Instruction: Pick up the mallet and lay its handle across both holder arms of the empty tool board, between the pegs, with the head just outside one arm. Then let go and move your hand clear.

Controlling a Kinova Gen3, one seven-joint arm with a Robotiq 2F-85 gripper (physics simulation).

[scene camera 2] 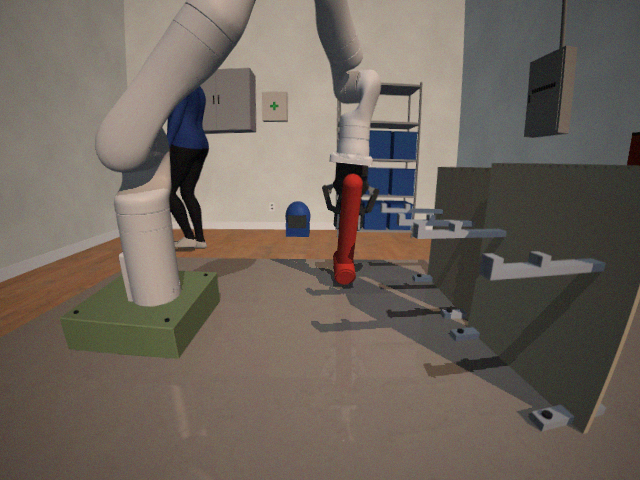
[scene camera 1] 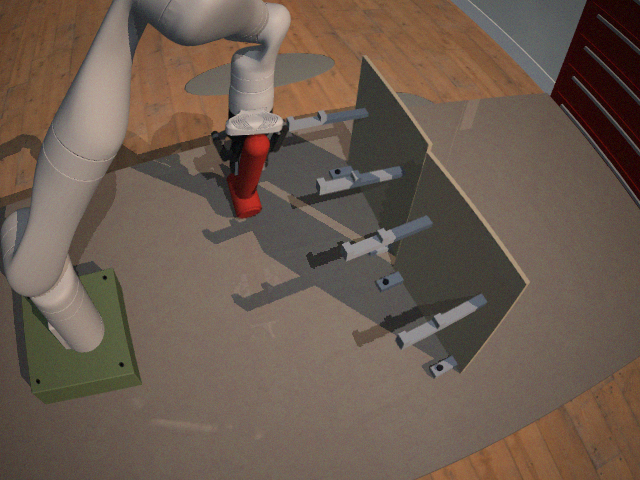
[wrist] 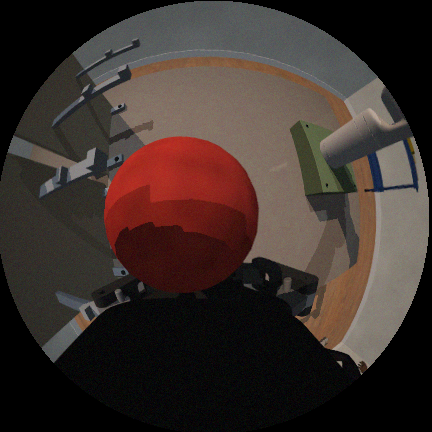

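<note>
My gripper [scene camera 1: 251, 165] [scene camera 2: 349, 221] is shut on the handle of the red mallet [scene camera 1: 253, 157] [scene camera 2: 350, 211] [wrist: 182, 200]. The handle is steeply tilted, rounded end up and head low, left of the boards in both scene views. In the wrist view the rounded end hides the head and fingertips. Two dark tool boards stand at the right: a farther one [scene camera 1: 379, 121] [scene camera 2: 459, 196] [wrist: 30, 240] and a nearer one [scene camera 1: 465, 242] [scene camera 2: 558, 206]. Each has two grey holder arms with pegs, such as the nearer board's front arm [scene camera 1: 442, 321] [scene camera 2: 540, 267]. All four arms are empty, apart from the mallet.
The arm's green base block [scene camera 1: 82, 372] [scene camera 2: 124, 335] [wrist: 320, 165] stands at the left of the scene views. The farther board's arms [scene camera 1: 305, 122] [scene camera 1: 336, 184] stick out near the gripper's right side. Small bolted feet [scene camera 1: 388, 281] [scene camera 2: 552, 417] sit at the boards' lower edges.
</note>
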